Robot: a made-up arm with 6 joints. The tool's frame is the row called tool.
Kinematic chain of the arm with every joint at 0, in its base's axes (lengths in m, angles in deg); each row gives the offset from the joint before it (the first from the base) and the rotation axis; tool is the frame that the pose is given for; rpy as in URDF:
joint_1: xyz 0 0 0.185 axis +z
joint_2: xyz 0 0 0 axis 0 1 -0.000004
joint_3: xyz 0.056 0 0.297 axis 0 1 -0.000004
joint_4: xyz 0.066 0 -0.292 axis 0 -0.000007 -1
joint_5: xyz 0 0 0 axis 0 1 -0.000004
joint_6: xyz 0.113 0 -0.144 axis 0 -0.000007 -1
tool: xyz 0 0 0 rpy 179.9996 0 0
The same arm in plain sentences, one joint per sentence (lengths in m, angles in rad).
The arm has six revolute joints in a row. What follows holds with every joint at zero, and every direction is one of the base frame's.
Joint 1 sits 0.1850 m along +z from the base frame's origin and turns about +z.
Joint 2 sits at the same point as joint 1 and turns about +y.
Joint 3 sits 0.0560 m along +x and 0.2970 m along +z from joint 2 and turns about +y.
Joint 4 sits 0.0660 m along +x and 0.2920 m along -z from joint 3 and turns about -z.
Joint 5 sits at the same point as joint 4 and turns about +y.
Joint 6 sits 0.1130 m along +x and 0.1440 m along -z from joint 5 and turns about -z.
The tool frame, which is the frame that the pose is given for, sits at the same point as joint 6; its axes are the base frame's turned by roll 3.1416, pitch 0.0000 and yaw 0.0000 rad (as in URDF: about the fixed x, then y, then z).

